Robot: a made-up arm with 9 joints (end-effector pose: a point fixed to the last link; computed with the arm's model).
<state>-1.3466 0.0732 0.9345 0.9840 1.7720 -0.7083 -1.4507 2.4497 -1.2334</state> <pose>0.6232 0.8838 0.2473 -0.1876 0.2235 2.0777</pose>
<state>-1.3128 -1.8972 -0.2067 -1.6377 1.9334 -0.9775 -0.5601 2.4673 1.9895</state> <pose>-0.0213 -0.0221 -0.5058 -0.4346 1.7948 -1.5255</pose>
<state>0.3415 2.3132 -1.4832 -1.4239 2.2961 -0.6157 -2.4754 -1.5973 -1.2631</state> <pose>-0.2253 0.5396 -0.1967 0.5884 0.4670 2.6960</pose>
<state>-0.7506 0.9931 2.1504 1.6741 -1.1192 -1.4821 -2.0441 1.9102 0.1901</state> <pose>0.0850 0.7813 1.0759 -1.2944 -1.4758 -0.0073</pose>
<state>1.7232 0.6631 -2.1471 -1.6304 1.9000 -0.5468 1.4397 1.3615 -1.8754</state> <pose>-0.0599 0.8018 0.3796 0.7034 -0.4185 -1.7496</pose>
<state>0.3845 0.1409 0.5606 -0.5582 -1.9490 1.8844 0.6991 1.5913 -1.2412</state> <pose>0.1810 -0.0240 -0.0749 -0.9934 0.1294 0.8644</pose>
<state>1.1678 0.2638 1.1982 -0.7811 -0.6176 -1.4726 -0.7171 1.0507 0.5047</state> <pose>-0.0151 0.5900 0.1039 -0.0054 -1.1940 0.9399</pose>
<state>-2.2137 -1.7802 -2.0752 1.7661 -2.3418 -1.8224 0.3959 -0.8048 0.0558</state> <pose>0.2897 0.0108 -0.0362 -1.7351 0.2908 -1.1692</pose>
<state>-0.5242 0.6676 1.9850 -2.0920 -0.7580 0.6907 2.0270 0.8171 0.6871</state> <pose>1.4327 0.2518 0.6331 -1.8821 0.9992 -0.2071</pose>
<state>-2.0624 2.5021 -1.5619 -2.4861 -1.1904 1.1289 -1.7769 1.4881 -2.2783</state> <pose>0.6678 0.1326 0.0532 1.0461 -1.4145 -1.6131</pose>
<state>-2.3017 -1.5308 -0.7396 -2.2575 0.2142 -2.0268 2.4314 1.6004 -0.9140</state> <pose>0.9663 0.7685 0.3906 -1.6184 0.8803 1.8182</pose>
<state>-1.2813 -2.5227 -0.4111 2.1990 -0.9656 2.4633 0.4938 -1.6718 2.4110</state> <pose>0.0365 -0.2913 -0.4540 2.5843 0.9454 0.0646</pose>
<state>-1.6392 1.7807 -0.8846 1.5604 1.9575 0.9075 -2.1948 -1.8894 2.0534</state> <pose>0.2670 -0.1279 -0.0339 0.2557 -2.0767 1.9300</pose>
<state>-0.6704 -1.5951 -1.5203 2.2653 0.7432 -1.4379 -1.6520 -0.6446 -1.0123</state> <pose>0.2617 0.0988 0.3088 0.3105 -0.7928 1.1494</pose>
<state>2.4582 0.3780 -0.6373 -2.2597 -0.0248 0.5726 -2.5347 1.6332 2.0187</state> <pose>-0.6784 -0.0623 0.4630 1.3135 0.6478 2.4725</pose>
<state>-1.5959 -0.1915 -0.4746 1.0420 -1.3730 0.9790 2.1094 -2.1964 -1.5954</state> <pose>0.3749 0.3787 -0.7916 1.7061 0.1641 -1.3556</pose>
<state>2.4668 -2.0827 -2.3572 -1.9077 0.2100 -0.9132 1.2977 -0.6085 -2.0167</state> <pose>0.6991 0.5176 0.6316 -0.9438 0.3981 0.0874</pose>
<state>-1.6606 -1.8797 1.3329 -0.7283 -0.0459 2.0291 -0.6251 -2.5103 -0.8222</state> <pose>0.5018 -0.0345 -0.3284 1.9961 -0.4794 0.2051</pose>
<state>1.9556 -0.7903 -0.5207 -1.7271 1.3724 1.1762 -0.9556 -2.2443 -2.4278</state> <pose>-0.1855 0.1949 0.3836 1.0720 -0.0379 -0.0550</pose>
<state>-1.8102 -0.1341 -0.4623 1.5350 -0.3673 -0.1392 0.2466 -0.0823 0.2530</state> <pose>0.1609 0.6817 -0.3562 0.7449 -2.1529 -1.1744</pose>
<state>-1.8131 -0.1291 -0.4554 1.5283 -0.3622 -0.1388 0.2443 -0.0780 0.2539</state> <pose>0.1589 0.6827 -0.3529 0.7541 -2.1439 -1.1774</pose>
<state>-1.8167 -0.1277 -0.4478 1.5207 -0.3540 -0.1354 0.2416 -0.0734 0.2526</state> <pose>0.1580 0.6832 -0.3508 0.7644 -2.1360 -1.1793</pose>
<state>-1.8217 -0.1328 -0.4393 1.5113 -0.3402 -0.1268 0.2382 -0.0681 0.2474</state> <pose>0.1592 0.6827 -0.3509 0.7761 -2.1300 -1.1794</pose>
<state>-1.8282 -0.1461 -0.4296 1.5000 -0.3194 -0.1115 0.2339 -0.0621 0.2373</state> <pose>0.1631 0.6809 -0.3536 0.7899 -2.1259 -1.1772</pose>
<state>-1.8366 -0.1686 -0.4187 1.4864 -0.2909 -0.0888 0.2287 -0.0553 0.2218</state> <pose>0.1700 0.6776 -0.3593 0.8058 -2.1242 -1.1722</pose>
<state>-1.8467 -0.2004 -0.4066 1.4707 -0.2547 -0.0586 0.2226 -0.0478 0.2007</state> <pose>0.1797 0.6727 -0.3676 0.8235 -2.1240 -1.1640</pose>
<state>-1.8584 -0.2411 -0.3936 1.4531 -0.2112 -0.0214 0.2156 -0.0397 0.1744</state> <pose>0.1920 0.6661 -0.3781 0.8429 -2.1249 -1.1523</pose>
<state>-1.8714 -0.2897 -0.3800 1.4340 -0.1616 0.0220 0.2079 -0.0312 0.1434</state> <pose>0.2063 0.6576 -0.3902 0.8631 -2.1263 -1.1371</pose>
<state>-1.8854 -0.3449 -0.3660 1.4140 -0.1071 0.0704 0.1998 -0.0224 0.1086</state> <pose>0.2222 0.6474 -0.4033 0.8835 -2.1275 -1.1186</pose>
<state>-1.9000 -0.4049 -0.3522 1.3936 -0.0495 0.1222 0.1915 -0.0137 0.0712</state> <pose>0.2390 0.6355 -0.4167 0.9034 -2.1285 -1.0971</pose>
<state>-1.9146 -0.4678 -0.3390 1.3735 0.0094 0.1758 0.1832 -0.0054 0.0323</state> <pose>0.2560 0.6222 -0.4298 0.9218 -2.1288 -1.0730</pose>
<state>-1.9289 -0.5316 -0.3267 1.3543 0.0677 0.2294 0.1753 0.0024 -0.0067</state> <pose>0.2726 0.6079 -0.4422 0.9382 -2.1288 -1.0475</pose>
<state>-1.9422 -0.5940 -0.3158 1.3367 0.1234 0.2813 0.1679 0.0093 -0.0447</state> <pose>0.2882 0.5931 -0.4533 0.9520 -2.1284 -1.0214</pose>
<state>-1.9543 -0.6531 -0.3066 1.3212 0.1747 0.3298 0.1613 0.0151 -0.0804</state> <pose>0.3025 0.5783 -0.4631 0.9629 -2.1284 -0.9959</pose>
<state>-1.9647 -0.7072 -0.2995 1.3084 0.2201 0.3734 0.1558 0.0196 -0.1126</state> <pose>0.3153 0.5642 -0.4716 0.9712 -2.1294 -0.9721</pose>
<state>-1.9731 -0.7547 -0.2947 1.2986 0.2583 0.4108 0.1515 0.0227 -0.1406</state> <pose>0.3264 0.5512 -0.4786 0.9765 -2.1316 -0.9509</pose>
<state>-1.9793 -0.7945 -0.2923 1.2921 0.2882 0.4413 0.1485 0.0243 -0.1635</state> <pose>0.3357 0.5398 -0.4845 0.9796 -2.1354 -0.9329</pose>
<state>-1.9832 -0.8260 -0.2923 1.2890 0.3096 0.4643 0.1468 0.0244 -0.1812</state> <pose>0.3432 0.5304 -0.4892 0.9805 -2.1410 -0.9185</pose>
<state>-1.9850 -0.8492 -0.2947 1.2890 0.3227 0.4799 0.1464 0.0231 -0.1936</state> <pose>0.3492 0.5230 -0.4930 0.9797 -2.1487 -0.9080</pose>
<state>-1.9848 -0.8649 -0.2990 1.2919 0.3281 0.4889 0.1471 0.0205 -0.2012</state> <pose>0.3539 0.5175 -0.4961 0.9774 -2.1579 -0.9006</pose>
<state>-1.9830 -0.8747 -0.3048 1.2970 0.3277 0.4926 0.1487 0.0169 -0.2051</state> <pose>0.3574 0.5135 -0.4987 0.9738 -2.1685 -0.8959</pose>
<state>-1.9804 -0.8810 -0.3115 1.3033 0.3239 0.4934 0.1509 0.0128 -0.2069</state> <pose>0.3604 0.5105 -0.5010 0.9695 -2.1798 -0.8929</pose>
